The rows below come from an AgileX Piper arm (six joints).
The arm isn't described. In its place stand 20 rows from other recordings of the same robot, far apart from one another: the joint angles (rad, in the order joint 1, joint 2, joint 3, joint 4, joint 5, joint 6), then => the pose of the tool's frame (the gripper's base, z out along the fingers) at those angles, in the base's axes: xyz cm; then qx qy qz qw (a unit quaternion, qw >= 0).
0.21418, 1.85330, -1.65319, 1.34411, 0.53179, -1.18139 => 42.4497 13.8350 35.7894 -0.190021 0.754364 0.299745 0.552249
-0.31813, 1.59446, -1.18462, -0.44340, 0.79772, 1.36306 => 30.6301 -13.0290 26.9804 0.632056 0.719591 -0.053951 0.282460
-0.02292, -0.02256, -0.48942, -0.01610, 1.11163, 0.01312 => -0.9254 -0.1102 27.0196 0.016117 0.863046 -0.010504 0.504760
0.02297, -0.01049, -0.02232, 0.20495, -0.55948, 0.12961 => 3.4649 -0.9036 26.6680 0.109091 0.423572 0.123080 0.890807
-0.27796, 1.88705, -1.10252, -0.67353, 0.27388, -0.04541 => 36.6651 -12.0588 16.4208 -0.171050 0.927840 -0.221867 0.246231
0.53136, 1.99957, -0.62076, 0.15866, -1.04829, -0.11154 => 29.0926 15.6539 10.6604 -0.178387 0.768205 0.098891 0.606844
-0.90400, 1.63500, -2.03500, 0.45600, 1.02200, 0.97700 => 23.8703 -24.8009 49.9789 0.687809 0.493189 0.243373 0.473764
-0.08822, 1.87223, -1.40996, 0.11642, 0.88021, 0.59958 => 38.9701 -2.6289 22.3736 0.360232 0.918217 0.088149 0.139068
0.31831, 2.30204, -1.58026, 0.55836, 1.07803, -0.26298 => 39.1930 17.3869 9.6186 0.133724 -0.960844 -0.230964 0.074520
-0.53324, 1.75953, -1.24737, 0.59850, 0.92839, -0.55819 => 32.5097 -14.4230 23.2472 0.138107 0.951712 0.163127 0.220362
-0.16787, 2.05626, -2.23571, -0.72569, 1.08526, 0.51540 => 44.3481 -12.9328 39.5149 0.254796 0.832283 -0.288132 0.399205
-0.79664, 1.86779, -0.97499, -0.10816, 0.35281, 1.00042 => 23.9271 -24.9567 13.2870 0.736180 0.644532 -0.007724 0.206293
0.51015, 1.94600, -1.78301, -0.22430, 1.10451, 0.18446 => 38.0506 19.2197 29.2421 -0.187613 0.957081 -0.035771 0.217983
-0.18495, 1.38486, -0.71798, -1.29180, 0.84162, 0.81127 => 23.1834 -10.9742 23.9872 0.058590 0.874613 -0.435961 0.203856
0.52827, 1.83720, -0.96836, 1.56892, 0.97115, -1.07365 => 25.7004 23.6967 18.7961 -0.192867 0.813712 0.541753 0.084722
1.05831, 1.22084, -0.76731, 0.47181, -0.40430, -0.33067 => 14.7050 22.8183 33.2038 -0.266171 0.655922 0.334329 0.622209
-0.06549, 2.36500, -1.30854, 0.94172, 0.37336, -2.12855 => 42.1235 -0.0730 1.8173 -0.553914 0.798585 0.006665 0.235364
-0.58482, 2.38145, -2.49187, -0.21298, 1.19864, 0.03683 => 42.4976 -30.2857 28.5638 0.283034 0.911363 -0.177551 0.240385
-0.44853, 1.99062, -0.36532, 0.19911, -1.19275, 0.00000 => 23.1081 -12.9771 8.4381 0.262086 0.775160 -0.180369 0.545807
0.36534, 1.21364, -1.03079, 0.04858, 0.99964, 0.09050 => 21.4258 8.5937 31.8204 -0.125222 0.963512 0.075557 0.224177
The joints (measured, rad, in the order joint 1, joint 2, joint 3, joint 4, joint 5, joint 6), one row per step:
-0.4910 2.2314 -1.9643 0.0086 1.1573 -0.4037
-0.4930 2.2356 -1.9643 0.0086 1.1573 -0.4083
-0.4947 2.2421 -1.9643 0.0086 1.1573 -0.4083
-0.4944 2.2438 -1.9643 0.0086 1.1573 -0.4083
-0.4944 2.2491 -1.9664 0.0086 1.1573 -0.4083
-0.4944 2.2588 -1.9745 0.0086 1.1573 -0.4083
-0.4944 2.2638 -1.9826 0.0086 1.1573 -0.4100
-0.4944 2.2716 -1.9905 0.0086 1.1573 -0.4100
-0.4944 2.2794 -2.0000 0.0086 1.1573 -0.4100
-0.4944 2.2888 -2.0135 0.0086 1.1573 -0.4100
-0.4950 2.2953 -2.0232 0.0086 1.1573 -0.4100
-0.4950 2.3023 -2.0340 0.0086 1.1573 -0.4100
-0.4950 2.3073 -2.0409 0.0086 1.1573 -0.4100
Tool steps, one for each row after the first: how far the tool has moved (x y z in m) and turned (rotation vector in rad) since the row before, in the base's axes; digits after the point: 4 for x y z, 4 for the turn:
-0.0001 -0.0010 -0.0020 0.0010 0.0042 0.0025
0.0001 -0.0010 -0.0031 0.0031 0.0057 -0.0017
0.0002 0.0001 -0.0008 0.0008 0.0015 0.0003
0.0006 -0.0003 -0.0020 0.0015 0.0028 0.0000
0.0015 -0.0008 -0.0025 0.0008 0.0014 0.0000
0.0012 -0.0006 -0.0002 -0.0018 -0.0026 0.0017
0.0013 -0.0007 -0.0016 0.0000 -0.0001 0.0000
0.0015 -0.0008 -0.0012 -0.0008 -0.0015 0.0000
0.0020 -0.0011 -0.0009 -0.0019 -0.0036 0.0000
0.0012 -0.0010 -0.0005 -0.0015 -0.0028 -0.0006
0.0015 -0.0008 -0.0005 -0.0018 -0.0033 0.0000
0.0010 -0.0005 -0.0006 -0.0009 -0.0017 0.0000

